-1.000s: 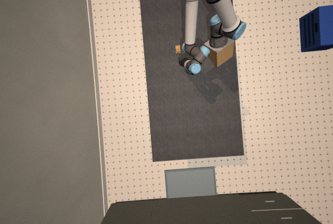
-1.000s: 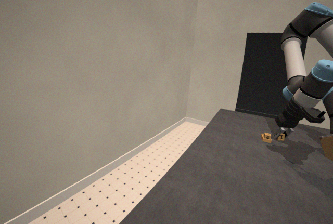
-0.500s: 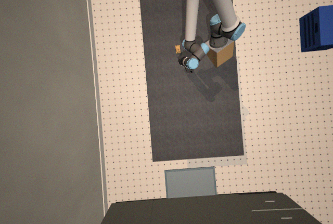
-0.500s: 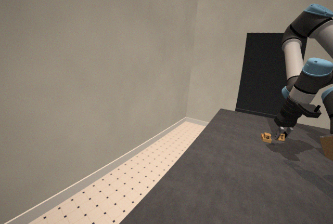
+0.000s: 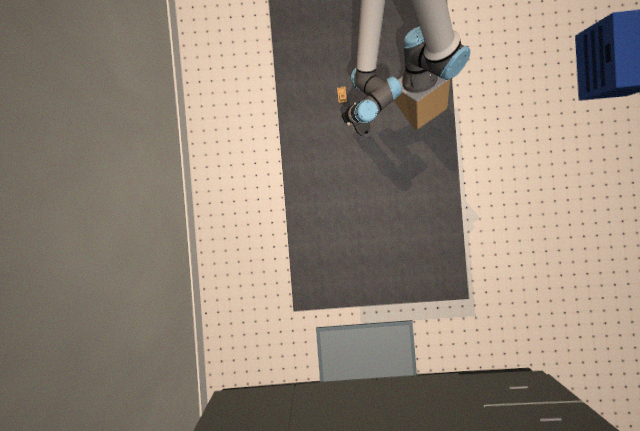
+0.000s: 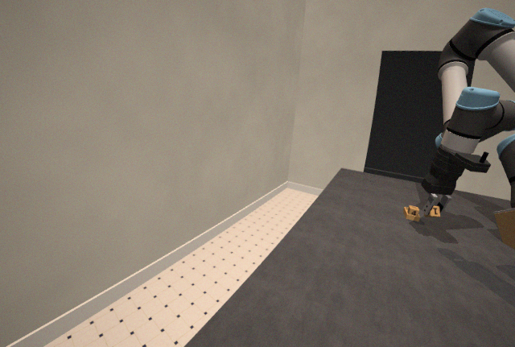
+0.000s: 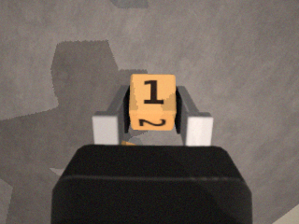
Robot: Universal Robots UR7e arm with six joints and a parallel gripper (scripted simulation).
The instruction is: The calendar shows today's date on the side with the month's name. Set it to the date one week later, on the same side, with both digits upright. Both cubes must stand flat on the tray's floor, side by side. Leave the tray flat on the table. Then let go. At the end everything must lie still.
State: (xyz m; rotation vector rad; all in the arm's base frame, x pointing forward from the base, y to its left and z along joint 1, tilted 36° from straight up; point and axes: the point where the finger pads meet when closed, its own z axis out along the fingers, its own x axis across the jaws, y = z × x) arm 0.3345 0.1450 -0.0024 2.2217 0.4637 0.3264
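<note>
Right now my hand is 1 cm above the number cube.
</note>
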